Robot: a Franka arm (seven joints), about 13 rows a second.
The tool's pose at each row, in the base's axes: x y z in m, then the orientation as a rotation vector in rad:
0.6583, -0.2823, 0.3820, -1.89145, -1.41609, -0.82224
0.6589, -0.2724, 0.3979, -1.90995, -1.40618, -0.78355
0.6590, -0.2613, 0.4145, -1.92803, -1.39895, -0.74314
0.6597, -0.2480, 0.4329, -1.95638, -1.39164, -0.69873
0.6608, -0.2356, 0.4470, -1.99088, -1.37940, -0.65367
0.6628, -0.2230, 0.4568, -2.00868, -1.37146, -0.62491
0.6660, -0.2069, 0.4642, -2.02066, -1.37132, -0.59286
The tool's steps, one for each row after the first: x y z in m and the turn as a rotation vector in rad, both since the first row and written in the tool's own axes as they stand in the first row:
0.0183, -0.0035, -0.0018, 0.01130, -0.02141, 0.02318
0.0378, -0.0078, -0.0031, 0.02322, -0.04494, 0.04482
0.0600, -0.0123, -0.0038, 0.02987, -0.07629, 0.06965
0.0785, -0.0156, -0.0025, 0.03231, -0.10951, 0.09895
0.0939, -0.0177, 0.0017, 0.03645, -0.12853, 0.11673
0.1097, -0.0190, 0.0102, 0.04559, -0.14953, 0.12888

